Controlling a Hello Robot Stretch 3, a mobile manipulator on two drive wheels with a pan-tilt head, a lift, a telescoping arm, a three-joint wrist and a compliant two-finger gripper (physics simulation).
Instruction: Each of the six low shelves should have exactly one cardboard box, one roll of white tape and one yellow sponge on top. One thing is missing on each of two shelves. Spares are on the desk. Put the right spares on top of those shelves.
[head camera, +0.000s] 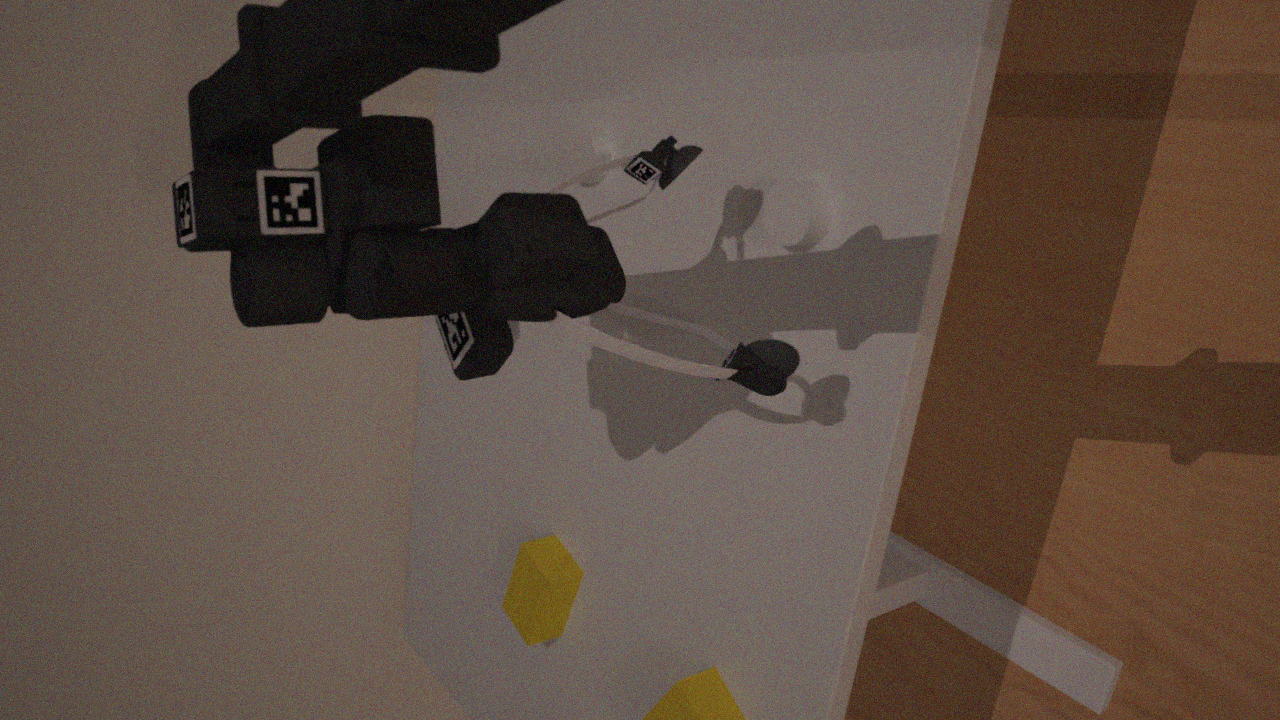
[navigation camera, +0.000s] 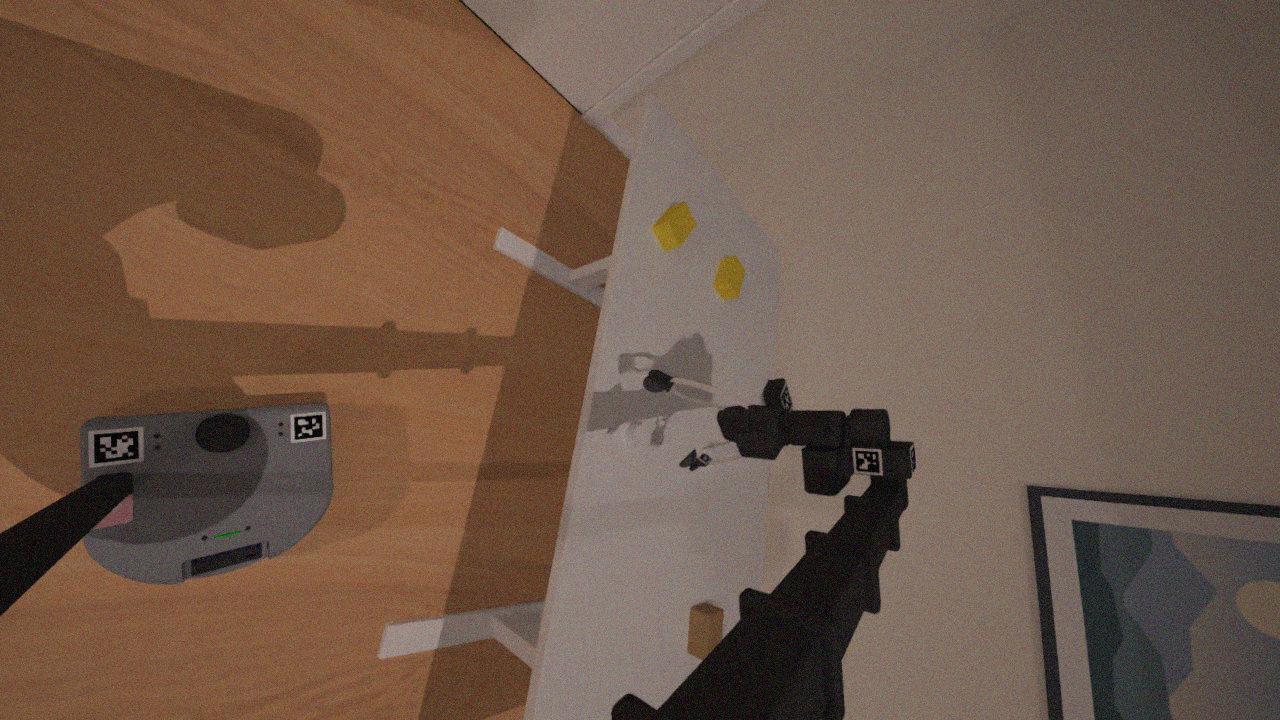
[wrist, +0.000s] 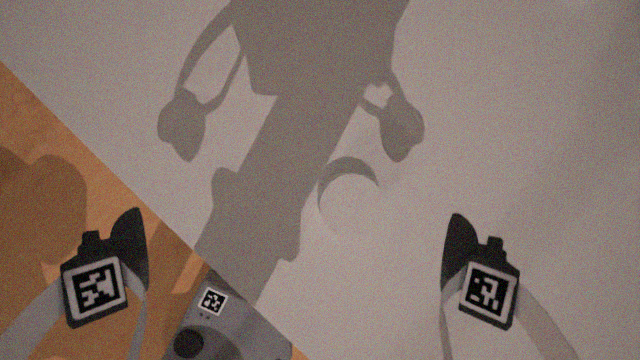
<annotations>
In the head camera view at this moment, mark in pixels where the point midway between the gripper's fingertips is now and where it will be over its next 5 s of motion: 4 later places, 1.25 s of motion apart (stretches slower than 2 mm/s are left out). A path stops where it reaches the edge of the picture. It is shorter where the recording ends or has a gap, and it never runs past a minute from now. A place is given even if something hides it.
The gripper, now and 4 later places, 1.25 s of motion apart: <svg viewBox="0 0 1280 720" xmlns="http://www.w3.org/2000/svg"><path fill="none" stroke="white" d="M740 260L698 257L662 235L715 237L722 355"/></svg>
</annotations>
